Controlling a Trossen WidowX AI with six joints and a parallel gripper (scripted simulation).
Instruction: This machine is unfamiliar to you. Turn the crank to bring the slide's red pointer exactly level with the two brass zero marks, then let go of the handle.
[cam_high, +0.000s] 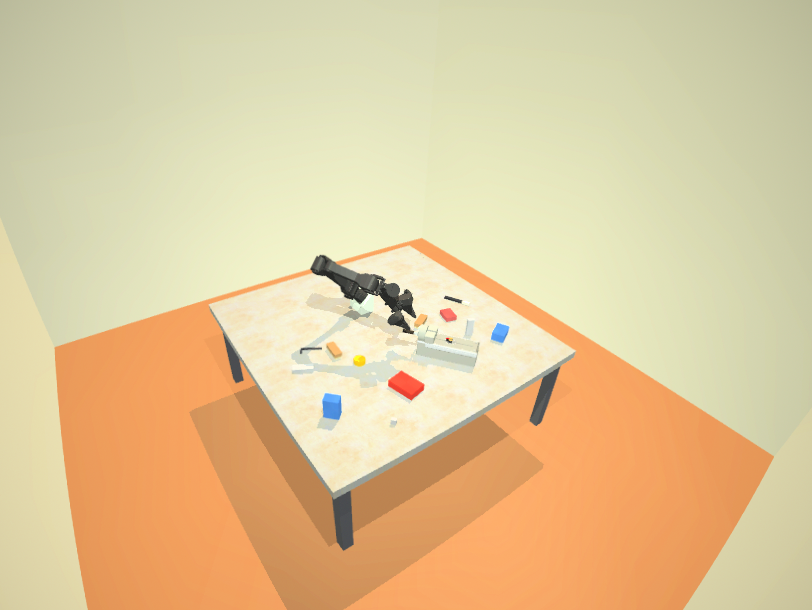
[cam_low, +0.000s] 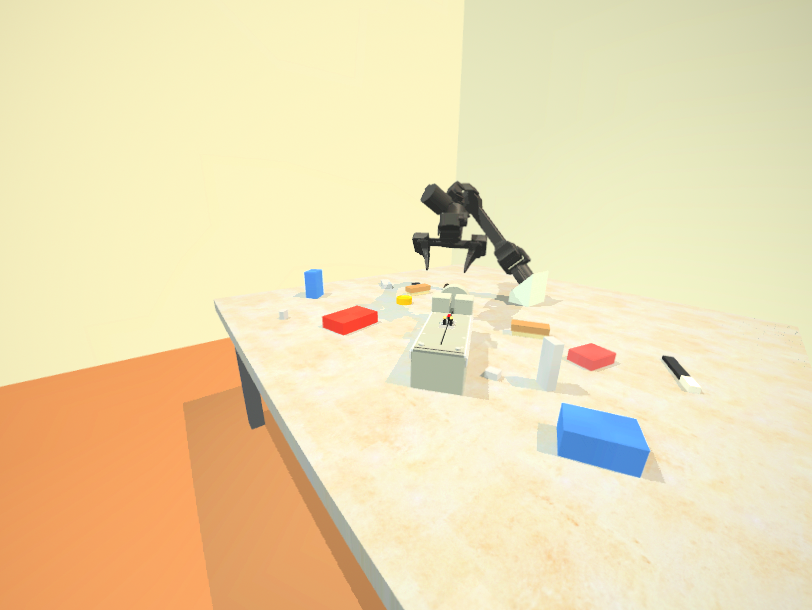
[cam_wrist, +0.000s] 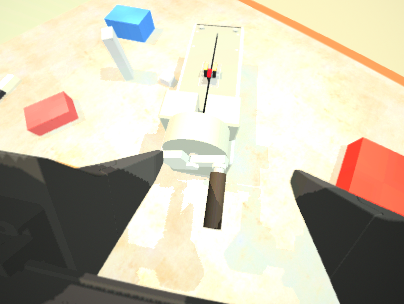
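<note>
The crank lies 1 cm behind my gripper tip, 1 cm to the left of it and 5 cm below it. The rest, counted from my gripper tip: brown crank handle (2 cm behind, 1 cm to the right, 5 cm below); then red pointer (10 cm ahead, 12 cm to the left, 7 cm below); then yellow disc (5 cm behind, 23 cm to the right, 14 cm below).
</note>
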